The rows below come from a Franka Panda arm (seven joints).
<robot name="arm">
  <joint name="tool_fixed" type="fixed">
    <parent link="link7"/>
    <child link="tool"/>
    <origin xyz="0 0 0.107" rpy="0 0 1.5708"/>
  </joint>
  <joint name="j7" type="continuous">
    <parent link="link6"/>
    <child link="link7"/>
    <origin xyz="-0.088 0 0" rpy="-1.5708 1.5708 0"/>
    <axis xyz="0 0 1"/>
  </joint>
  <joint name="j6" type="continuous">
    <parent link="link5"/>
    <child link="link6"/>
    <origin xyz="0 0 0" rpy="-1.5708 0 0"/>
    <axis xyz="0 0 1"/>
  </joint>
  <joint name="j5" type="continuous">
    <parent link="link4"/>
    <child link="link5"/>
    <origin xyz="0.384 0.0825 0" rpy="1.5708 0 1.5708"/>
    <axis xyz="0 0 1"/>
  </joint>
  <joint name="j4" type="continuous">
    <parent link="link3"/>
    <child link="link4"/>
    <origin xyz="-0.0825 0 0" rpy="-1.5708 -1.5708 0"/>
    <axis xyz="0 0 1"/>
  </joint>
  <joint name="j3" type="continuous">
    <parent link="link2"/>
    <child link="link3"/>
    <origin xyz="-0.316 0 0" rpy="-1.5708 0 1.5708"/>
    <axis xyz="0 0 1"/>
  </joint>
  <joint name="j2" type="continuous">
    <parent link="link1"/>
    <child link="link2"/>
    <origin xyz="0 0 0" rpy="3.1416 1.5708 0"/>
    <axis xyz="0 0 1"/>
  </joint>
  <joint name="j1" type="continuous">
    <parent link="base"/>
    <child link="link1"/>
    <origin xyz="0 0 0.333" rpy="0 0 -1.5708"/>
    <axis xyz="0 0 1"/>
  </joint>
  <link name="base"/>
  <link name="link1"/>
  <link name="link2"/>
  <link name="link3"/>
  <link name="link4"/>
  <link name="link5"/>
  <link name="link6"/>
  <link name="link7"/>
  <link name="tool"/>
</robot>
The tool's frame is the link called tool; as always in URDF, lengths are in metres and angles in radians. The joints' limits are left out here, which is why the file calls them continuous.
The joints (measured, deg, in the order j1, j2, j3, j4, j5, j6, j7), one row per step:
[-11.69, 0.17, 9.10, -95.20, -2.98, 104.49, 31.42]
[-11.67, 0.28, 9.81, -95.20, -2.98, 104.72, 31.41]
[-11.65, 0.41, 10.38, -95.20, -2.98, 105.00, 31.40]
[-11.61, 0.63, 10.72, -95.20, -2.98, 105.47, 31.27]
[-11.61, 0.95, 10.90, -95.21, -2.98, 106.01, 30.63]
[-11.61, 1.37, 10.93, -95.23, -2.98, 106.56, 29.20]
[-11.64, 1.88, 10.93, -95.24, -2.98, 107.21, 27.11]
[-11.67, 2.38, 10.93, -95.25, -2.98, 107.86, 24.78]
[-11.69, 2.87, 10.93, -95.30, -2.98, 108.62, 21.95]
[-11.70, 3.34, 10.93, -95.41, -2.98, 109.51, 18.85]
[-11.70, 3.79, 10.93, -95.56, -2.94, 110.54, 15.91]
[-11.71, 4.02, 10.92, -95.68, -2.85, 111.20, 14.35]
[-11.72, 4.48, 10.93, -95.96, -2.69, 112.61, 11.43]
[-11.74, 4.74, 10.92, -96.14, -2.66, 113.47, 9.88]
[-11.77, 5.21, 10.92, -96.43, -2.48, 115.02, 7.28]
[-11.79, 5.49, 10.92, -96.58, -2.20, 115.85, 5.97]
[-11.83, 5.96, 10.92, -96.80, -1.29, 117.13, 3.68]
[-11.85, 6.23, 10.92, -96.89, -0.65, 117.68, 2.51]
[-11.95, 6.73, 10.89, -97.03, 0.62, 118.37, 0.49]
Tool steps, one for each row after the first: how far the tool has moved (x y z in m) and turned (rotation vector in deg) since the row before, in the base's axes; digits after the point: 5 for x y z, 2 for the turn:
[0.00122, 0.00724, -0.00067, 0.02, -0.12, 0.75]
[0.00125, 0.00583, -0.00078, 0.02, -0.15, 0.61]
[0.00186, 0.00366, -0.00133, 0.02, -0.25, 0.53]
[0.00234, 0.00156, -0.00229, -0.05, -0.18, 0.84]
[0.00275, -0.00004, -0.00338, -0.16, -0.05, 1.46]
[0.00327, -0.00072, -0.00404, -0.27, -0.04, 2.06]
[0.00319, -0.00071, -0.00396, -0.31, -0.05, 2.29]
[0.00324, -0.00059, -0.00403, -0.41, -0.11, 2.79]
[0.00325, -0.00045, -0.00413, -0.48, -0.19, 3.07]
[0.00329, -0.00026, -0.00403, -0.44, -0.32, 2.92]
[0.00181, -0.00024, -0.00220, -0.18, -0.26, 1.52]
[0.00365, -0.00009, -0.00458, -0.35, -0.58, 2.88]
[0.00208, -0.00043, -0.00266, -0.26, -0.38, 1.51]
[0.00373, -0.00040, -0.00451, -0.32, -0.73, 2.51]
[0.00207, -0.00010, -0.00268, 0.02, -0.38, 1.22]
[0.00330, 0.00014, -0.00444, 0.42, -0.58, 2.00]
[0.00166, 0.00018, -0.00259, 0.38, -0.20, 0.97]
[0.00259, -0.00062, -0.00520, 0.81, -0.11, 1.52]

